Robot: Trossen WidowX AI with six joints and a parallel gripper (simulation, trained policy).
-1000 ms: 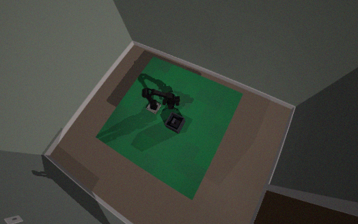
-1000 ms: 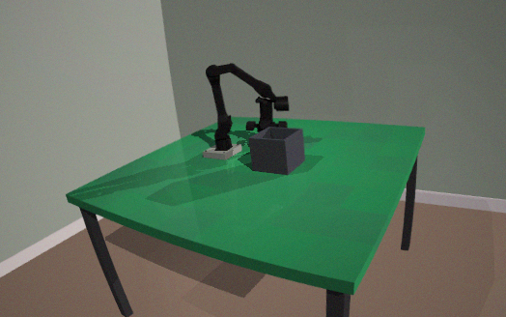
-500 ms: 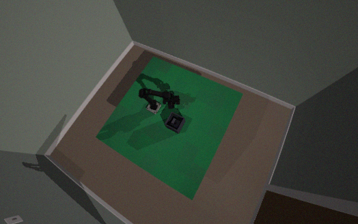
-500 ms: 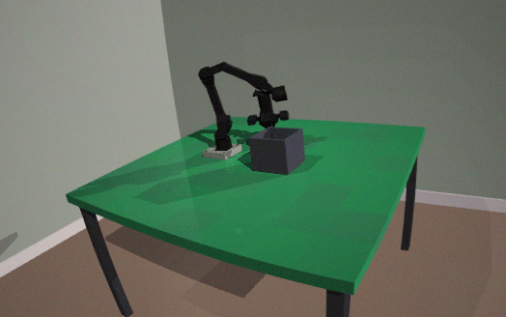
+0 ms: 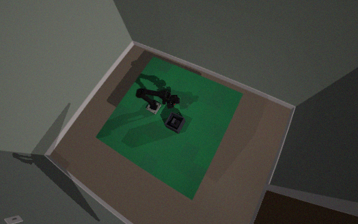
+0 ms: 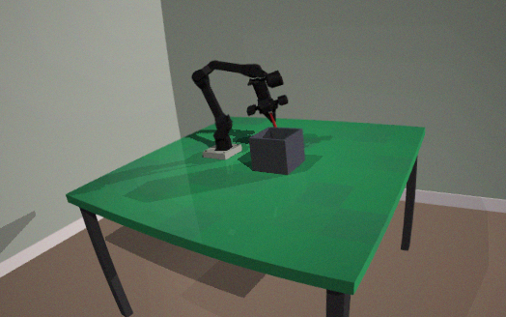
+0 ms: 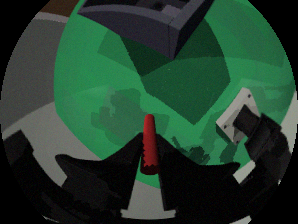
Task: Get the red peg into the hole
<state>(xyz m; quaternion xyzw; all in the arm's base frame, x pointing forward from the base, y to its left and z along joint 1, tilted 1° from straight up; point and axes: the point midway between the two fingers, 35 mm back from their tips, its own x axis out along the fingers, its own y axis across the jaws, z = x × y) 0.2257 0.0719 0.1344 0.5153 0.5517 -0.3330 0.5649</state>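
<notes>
Now: the grey plate 200 mm to the right of my gripper tip, 90 mm below it and 80 mm ahead of it. From my gripper tip the other things lie so: red peg: 10 mm to the right.
</notes>
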